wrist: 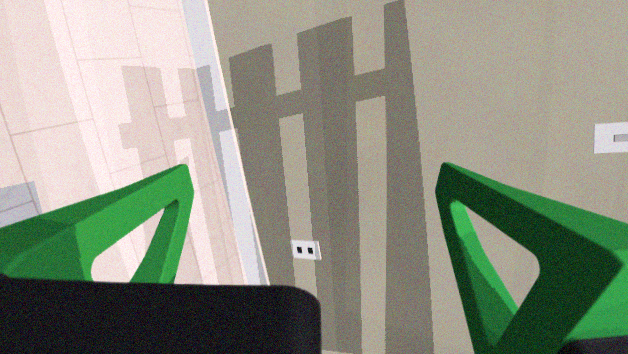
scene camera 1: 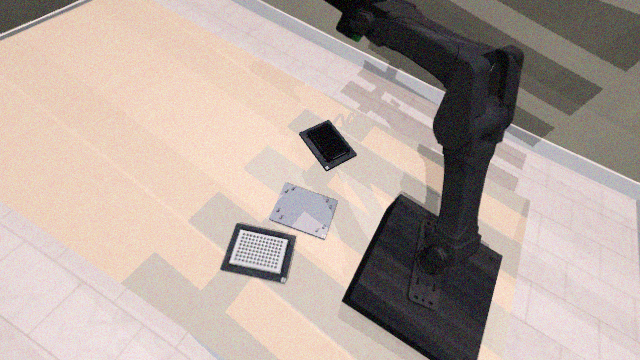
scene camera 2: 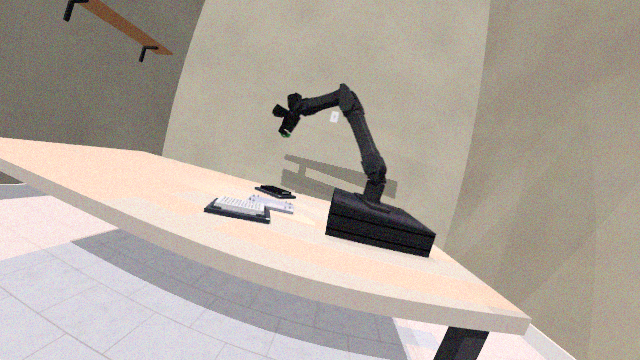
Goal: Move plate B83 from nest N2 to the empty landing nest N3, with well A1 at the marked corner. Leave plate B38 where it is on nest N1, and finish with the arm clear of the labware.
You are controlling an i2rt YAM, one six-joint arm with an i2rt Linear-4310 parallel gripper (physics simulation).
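A white plate with a grid of wells (scene camera 1: 258, 251) (scene camera 2: 240, 205) sits flat on a dark nest (scene camera 1: 231, 268) (scene camera 2: 215, 210). A black plate (scene camera 1: 328, 142) (scene camera 2: 276, 191) sits on another dark nest (scene camera 1: 305, 136). No labels are readable, so I cannot tell which plate is B83 and which is B38. The empty landing nest N3 (scene camera 1: 300, 205) (scene camera 2: 280, 205) is a light grey board with small pegs, between the two plates. Each nest has a pale mark at one corner. My gripper (scene camera 1: 356, 38) (scene camera 2: 285, 134) (wrist: 314, 177) is open and empty, high above the table and away from the labware.
The arm's black base block (scene camera 1: 385, 280) (scene camera 2: 380, 227) stands on the table (scene camera 1: 125, 150) (scene camera 2: 125, 200), beside the nests. A wall with a socket plate (wrist: 305, 250) lies beyond the table in the wrist view. A wooden shelf (scene camera 2: 125, 26) is high on the wall. Shadows cross the table.
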